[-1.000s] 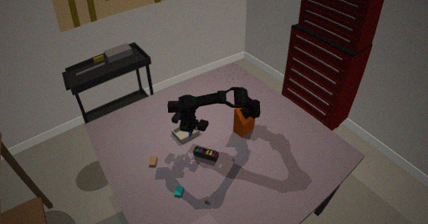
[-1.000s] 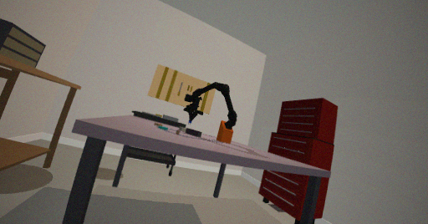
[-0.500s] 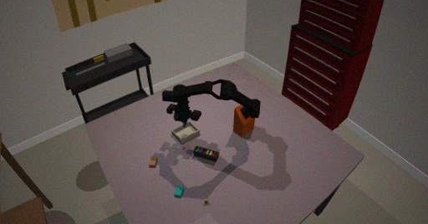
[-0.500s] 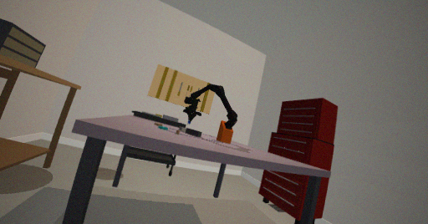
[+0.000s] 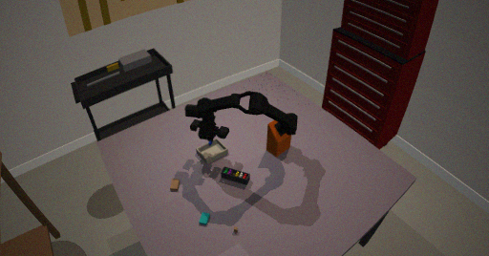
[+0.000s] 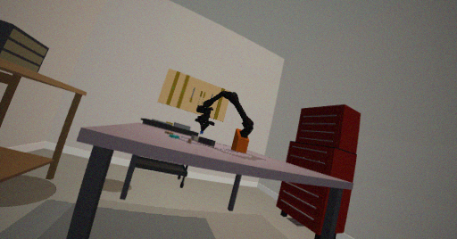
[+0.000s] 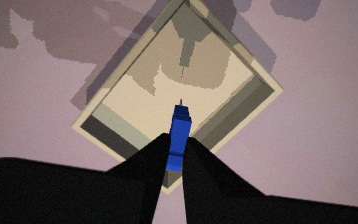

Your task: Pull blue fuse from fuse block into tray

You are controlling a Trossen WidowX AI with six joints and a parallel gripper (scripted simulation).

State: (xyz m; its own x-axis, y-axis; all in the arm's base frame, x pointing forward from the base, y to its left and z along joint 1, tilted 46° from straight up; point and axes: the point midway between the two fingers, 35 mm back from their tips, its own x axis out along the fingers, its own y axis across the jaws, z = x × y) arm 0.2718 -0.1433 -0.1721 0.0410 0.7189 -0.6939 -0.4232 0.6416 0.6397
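The beige tray lies 8 cm below my gripper tip. From my gripper tip the other things lie so: tan block: 27 cm ahead, 7 cm below, 5 cm to the left; teal block: 29 cm to the left, 29 cm ahead, 7 cm below.
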